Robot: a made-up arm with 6 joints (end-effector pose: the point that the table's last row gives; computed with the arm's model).
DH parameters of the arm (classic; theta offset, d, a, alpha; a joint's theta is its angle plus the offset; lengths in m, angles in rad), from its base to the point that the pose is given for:
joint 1: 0 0.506 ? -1.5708
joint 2: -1.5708 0 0.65 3.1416
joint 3: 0 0 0.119 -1.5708
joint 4: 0 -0.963 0 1.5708
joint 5: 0 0 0 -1.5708
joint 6: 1.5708 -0.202 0 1.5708
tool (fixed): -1.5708 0 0 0
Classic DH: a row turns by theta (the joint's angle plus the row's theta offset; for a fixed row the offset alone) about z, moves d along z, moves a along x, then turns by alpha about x.
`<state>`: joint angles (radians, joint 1 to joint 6).
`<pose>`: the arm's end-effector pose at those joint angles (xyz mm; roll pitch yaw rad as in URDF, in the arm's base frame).
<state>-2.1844 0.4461 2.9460 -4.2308 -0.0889 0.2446</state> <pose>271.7 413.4 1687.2 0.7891 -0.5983 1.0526</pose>
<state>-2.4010 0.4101 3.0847 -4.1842 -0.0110 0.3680</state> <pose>442.4 407.1 1519.3 0.6699 -0.4614 0.7512</pose>
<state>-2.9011 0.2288 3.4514 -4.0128 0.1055 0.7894</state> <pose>751.8 167.6 939.9 0.0780 0.0129 0.1598</pose>
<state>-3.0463 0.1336 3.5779 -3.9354 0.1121 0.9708</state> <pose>757.6 56.2 704.8 -0.1983 0.2232 0.0134</pose>
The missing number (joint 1, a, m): 0.234
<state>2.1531 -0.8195 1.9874 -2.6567 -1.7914 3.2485</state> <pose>586.1 -1057.1 974.4 1.7670 1.0914 -2.3918</pose>
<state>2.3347 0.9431 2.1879 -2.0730 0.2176 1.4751</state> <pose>-691.0 776.6 2018.3 0.9975 -1.1011 1.9033</pose>
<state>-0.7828 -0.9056 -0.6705 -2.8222 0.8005 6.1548</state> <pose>535.2 -596.6 1146.1 2.9095 0.5241 -1.0461</pose>
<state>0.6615 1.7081 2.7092 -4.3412 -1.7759 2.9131</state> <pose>1071.5 600.6 1296.2 2.8433 -0.0200 -1.3306</pose>
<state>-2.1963 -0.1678 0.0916 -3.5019 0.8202 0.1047</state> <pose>-657.1 -998.7 1410.6 -2.8456 0.5080 -1.8967</pose>
